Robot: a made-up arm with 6 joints.
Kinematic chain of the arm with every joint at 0, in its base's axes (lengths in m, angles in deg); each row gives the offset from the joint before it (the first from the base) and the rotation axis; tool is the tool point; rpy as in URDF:
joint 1: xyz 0 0 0.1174 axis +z
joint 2: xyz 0 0 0 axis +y
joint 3: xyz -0.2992 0 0.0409 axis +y
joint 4: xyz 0.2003 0 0.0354 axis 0.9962 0 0.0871
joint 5: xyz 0 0 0 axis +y
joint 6: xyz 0.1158 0 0.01 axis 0.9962 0 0.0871
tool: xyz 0 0 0 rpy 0 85 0
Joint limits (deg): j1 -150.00..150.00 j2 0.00..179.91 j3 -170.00..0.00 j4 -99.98..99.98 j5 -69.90..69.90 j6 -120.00..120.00
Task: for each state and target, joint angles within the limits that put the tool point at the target. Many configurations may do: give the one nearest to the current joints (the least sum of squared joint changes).
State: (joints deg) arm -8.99 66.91 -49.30 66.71 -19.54 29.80
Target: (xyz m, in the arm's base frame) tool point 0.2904 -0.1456 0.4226
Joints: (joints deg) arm -19.47 84.17 -72.88 63.98 -22.86 29.80
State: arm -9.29 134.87 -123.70 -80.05 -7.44 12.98
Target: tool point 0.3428 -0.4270 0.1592
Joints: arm -50.69 139.14 -108.44 -79.85 2.56 12.98
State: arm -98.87 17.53 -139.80 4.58 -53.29 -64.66
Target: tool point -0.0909 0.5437 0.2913
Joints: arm -82.12 11.55 -144.28 8.30 -67.82 -64.66
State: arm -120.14 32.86 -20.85 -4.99 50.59 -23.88
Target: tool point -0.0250 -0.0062 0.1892
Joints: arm -121.88 30.71 -16.82 -10.90 54.68 -23.88
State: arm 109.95 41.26 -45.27 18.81 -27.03 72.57
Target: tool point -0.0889 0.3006 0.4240
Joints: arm 109.49 82.19 -65.20 17.67 -27.93 72.57
